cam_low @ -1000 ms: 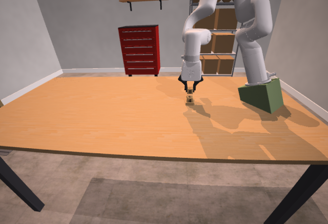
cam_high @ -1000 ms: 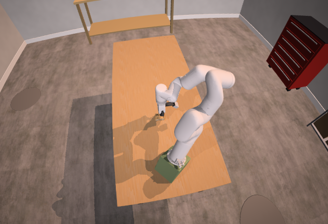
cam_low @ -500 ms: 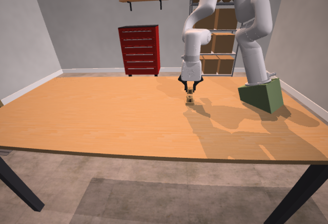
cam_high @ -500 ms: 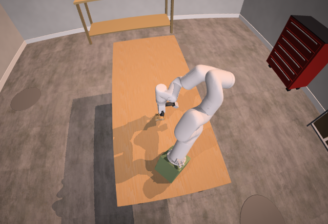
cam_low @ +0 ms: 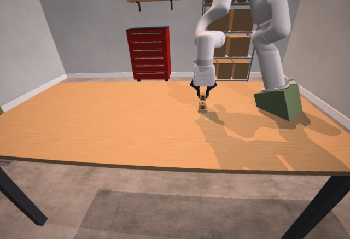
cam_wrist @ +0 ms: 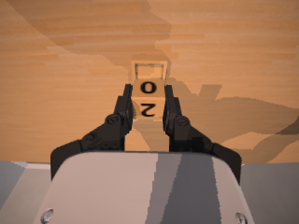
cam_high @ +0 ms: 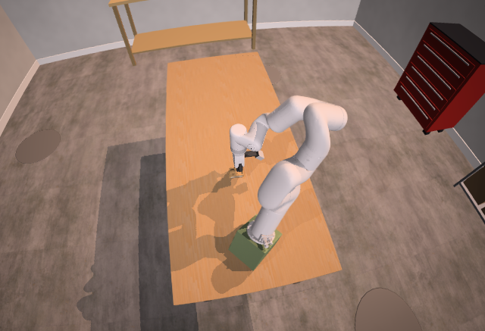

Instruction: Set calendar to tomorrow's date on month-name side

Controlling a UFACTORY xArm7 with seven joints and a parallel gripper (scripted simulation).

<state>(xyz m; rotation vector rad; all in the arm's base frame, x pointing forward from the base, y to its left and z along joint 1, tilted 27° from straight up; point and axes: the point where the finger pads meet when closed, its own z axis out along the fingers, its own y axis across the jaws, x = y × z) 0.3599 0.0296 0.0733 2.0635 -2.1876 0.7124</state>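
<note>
The digit cube is 5 cm below my hand and 4 cm to the left of it. From my hand the other things lie so: wooden tray 7 cm below, 2 cm to the left.
</note>
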